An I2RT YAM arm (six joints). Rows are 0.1 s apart.
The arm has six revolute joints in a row. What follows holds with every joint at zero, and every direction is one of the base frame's. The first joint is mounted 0.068 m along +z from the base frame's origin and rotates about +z. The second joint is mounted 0.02 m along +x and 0.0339 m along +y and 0.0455 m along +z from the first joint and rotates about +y. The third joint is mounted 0.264 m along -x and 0.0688 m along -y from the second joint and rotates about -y. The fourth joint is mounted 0.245 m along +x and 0.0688 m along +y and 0.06 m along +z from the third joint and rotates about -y. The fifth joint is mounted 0.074 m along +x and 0.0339 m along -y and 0.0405 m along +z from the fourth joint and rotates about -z. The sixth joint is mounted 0.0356 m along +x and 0.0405 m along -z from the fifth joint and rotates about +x. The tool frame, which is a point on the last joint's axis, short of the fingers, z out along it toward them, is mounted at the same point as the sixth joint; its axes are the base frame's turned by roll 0, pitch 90 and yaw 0 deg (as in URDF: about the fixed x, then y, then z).
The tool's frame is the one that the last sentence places.
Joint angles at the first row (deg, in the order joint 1, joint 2, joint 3, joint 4, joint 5, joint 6):
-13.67, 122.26, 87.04, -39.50, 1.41, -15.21
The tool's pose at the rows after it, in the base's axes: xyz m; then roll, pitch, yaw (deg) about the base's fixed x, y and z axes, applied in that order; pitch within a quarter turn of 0, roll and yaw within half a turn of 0:
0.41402 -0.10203 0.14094 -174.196 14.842 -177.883
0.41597 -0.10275 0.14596 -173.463 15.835 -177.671
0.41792 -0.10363 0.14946 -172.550 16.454 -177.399
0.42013 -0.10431 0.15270 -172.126 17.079 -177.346
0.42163 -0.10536 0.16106 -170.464 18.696 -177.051
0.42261 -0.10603 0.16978 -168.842 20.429 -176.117
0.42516 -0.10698 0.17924 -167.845 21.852 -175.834
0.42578 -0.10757 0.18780 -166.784 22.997 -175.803
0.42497 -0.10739 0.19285 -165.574 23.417 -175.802
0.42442 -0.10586 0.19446 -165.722 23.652 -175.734
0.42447 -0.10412 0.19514 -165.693 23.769 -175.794
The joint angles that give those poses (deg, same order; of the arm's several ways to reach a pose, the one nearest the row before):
-13.71, 122.28, 87.54, -39.42, 1.59, -15.29
-13.71, 121.93, 88.04, -39.12, 1.98, -15.43
-13.71, 121.82, 88.59, -38.94, 2.61, -15.64
-13.71, 121.83, 89.28, -38.90, 2.84, -15.64
-13.71, 120.94, 89.56, -38.06, 3.90, -15.79
-13.71, 119.89, 89.63, -37.03, 4.65, -16.51
-13.71, 119.36, 90.75, -37.02, 5.09, -16.62
-13.71, 118.59, 91.32, -36.98, 5.77, -16.53
-13.63, 117.92, 91.32, -36.92, 6.85, -16.43
-13.46, 117.59, 91.16, -36.93, 6.69, -16.31
-13.23, 117.44, 91.09, -36.91, 6.82, -16.03

